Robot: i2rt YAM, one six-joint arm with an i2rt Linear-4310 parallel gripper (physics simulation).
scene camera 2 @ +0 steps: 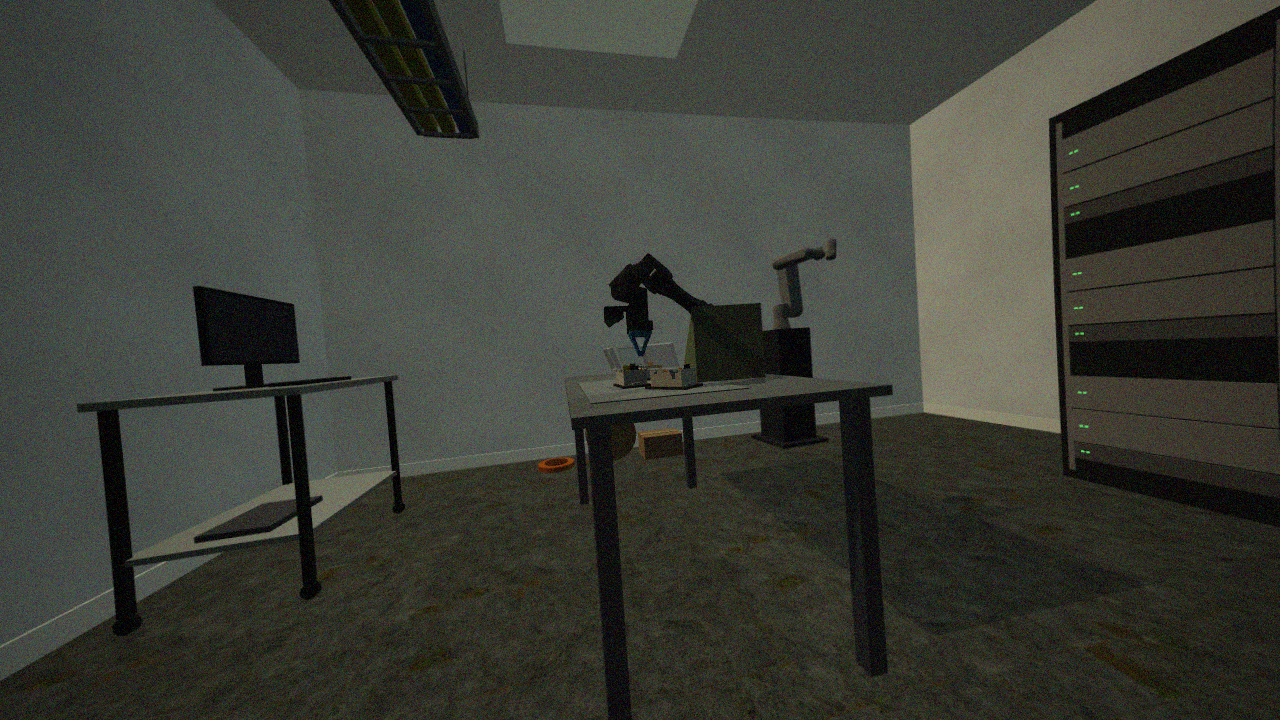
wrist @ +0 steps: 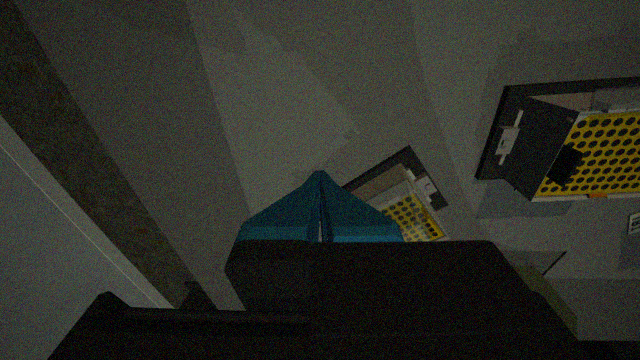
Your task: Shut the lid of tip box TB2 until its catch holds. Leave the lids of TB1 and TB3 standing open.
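Places are measured from the arm's base along level axes (x left, y ahead, z down), in centimetres.
Where they show: gripper, between the fingertips: (scene camera 2: 640, 356) (wrist: 319, 178); arm's base, origin of its link: (scene camera 2: 715, 334).
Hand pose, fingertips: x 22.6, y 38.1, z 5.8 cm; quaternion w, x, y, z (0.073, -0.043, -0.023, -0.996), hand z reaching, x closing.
Observation:
Things, the pixels of their centre, and the offset from my fingertips. "*": a spot on its surface instead. Level surfaces: height alone.
- TB3, middle of its body: (wrist: 632, 161) dx -24.9, dy -3.5, dz +4.6 cm
- TB1's label, a spot on its surface: (wrist: 634, 223) * dx -41.2, dy -18.4, dz +10.9 cm
- pale mat, height of its surface: dz +11.1 cm
- grey table, height of its surface: dz +11.4 cm
My gripper (scene camera 2: 640, 353) (wrist: 319, 178) is shut with no object visible between its blue fingertips. It hangs low over the table, among the tip boxes in the scene view. In the wrist view TB2 (wrist: 412, 220) is just right of the fingertips, partly hidden by them; its yellow tip rack shows uncovered and its lid cannot be made out. TB3 (wrist: 602, 155) is at the right edge, rack uncovered. TB1's label (wrist: 634, 223) shows at the right edge. In the scene view two boxes (scene camera 2: 630, 376) (scene camera 2: 673, 377) show, with clear lids (scene camera 2: 612, 359) (scene camera 2: 662, 354) standing up; their labels are unreadable.
An olive-green block (scene camera 2: 726, 342) (wrist: 552, 297) stands behind the boxes, beside the arm. The boxes stand on a pale mat (scene camera 2: 604, 394) on the grey table (scene camera 2: 805, 390). Another robot arm (scene camera 2: 788, 291) stands on a black pedestal behind the table.

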